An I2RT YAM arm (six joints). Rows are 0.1 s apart.
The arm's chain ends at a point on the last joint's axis. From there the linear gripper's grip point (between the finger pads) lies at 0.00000 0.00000 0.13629 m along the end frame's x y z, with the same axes.
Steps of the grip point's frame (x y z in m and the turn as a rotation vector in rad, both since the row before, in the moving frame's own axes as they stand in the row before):
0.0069, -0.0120, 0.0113, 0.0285, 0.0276, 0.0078
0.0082, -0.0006, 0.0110, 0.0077, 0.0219, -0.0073
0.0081, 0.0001, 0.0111, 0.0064, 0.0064, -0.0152
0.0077, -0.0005, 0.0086, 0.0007, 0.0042, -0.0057
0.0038, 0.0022, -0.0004, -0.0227, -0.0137, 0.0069
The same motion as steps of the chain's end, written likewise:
0.0031, -0.0081, 0.0114, 0.0285, 0.0276, 0.0078
0.0052, 0.0005, 0.0110, 0.0077, 0.0219, -0.0073
0.0072, 0.0010, 0.0111, 0.0064, 0.0064, -0.0152
0.0071, -0.0004, 0.0086, 0.0007, 0.0042, -0.0057
0.0057, -0.0009, -0.0004, -0.0227, -0.0137, 0.0069

